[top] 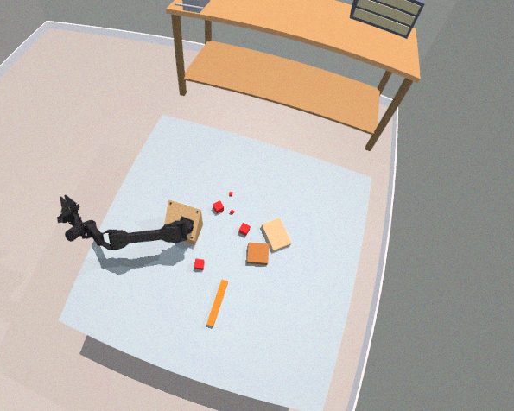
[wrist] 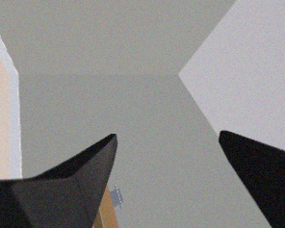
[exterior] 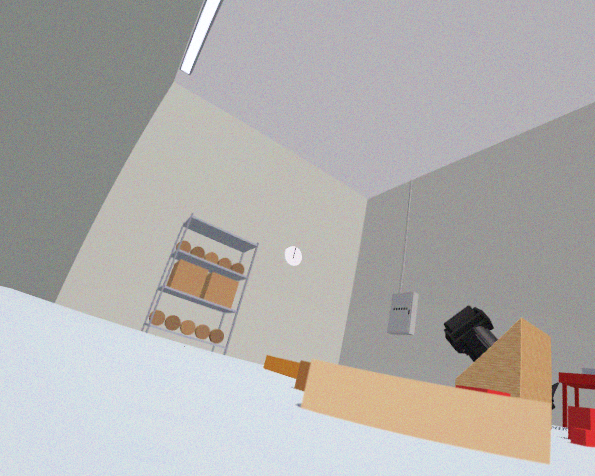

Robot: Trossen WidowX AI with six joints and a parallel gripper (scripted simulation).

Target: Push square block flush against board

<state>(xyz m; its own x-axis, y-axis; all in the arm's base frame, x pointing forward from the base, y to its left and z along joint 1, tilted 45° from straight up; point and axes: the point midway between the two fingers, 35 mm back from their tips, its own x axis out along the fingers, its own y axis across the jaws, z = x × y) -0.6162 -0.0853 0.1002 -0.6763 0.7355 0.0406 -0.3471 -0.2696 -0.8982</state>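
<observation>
Right now the orange square block is 990 mm ahead of my gripper tip, 130 mm to the left of it and 150 mm below it. Round my gripper tip: orange board: 890 mm ahead, 160 mm to the right, 150 mm below; pale tan slab: 1040 mm ahead, 250 mm to the left, 150 mm below.
</observation>
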